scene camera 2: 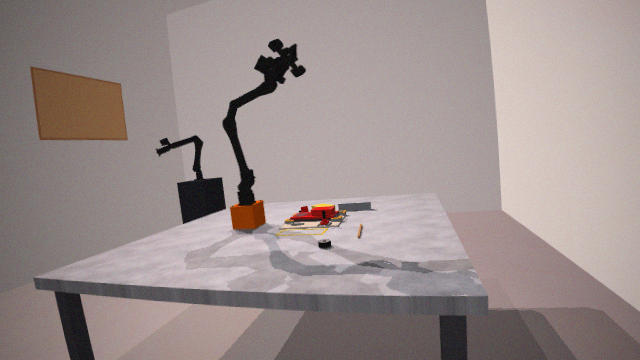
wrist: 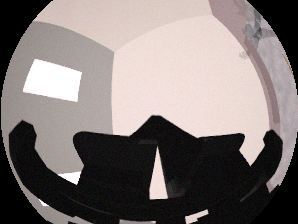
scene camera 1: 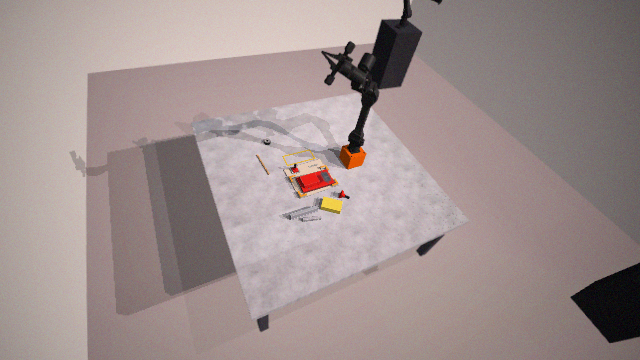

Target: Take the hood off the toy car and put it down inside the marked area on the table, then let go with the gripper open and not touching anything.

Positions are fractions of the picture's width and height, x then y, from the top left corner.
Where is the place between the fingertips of the gripper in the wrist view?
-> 0.52, 0.53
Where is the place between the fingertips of the gripper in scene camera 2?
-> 0.46, 0.12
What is the gripper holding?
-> Nothing.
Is the gripper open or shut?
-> Shut.
